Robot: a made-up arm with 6 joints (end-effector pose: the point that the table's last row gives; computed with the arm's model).
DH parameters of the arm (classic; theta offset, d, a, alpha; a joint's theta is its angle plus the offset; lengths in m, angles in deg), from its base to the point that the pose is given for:
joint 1: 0 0.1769 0 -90
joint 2: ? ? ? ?
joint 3: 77.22 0 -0.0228 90
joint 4: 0 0.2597 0 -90
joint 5: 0 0 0.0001 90
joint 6: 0 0.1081 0 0
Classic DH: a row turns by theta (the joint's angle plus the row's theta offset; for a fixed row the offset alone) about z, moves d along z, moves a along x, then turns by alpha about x.
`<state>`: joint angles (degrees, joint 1 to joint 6).
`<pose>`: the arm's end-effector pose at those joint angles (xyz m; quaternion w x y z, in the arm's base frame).
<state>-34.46 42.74 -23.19 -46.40 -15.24 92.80</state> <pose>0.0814 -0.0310 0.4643 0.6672 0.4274 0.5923 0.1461</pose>
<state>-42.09 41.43 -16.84 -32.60 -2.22 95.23</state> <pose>0.0528 -0.0448 0.4098 0.5788 0.6358 0.4979 0.1135</pose>
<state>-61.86 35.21 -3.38 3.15 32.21 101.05</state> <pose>-0.0079 0.0215 0.2859 0.2445 0.9554 0.1248 0.1086</pose>
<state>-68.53 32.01 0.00 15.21 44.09 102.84</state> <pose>-0.0031 0.0617 0.2595 0.1241 0.9809 -0.0049 0.1497</pose>
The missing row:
joint 2: 7.78 0 -0.4378 0
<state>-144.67 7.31 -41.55 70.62 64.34 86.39</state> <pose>0.1995 0.0287 0.4773 0.6619 0.6508 -0.2351 0.2881</pose>
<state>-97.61 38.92 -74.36 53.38 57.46 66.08</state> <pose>0.0776 0.0279 0.6776 0.6331 0.7066 0.1325 0.2869</pose>
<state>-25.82 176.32 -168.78 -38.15 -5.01 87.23</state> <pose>0.7272 -0.3454 0.1594 0.6968 0.4097 0.5656 0.1633</pose>
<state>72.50 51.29 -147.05 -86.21 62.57 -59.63</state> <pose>0.0015 -0.3139 0.8533 0.7140 -0.1260 0.5024 -0.4711</pose>
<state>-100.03 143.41 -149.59 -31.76 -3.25 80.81</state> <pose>-0.1256 -0.7281 0.4866 0.7150 0.5906 0.1753 -0.3304</pose>
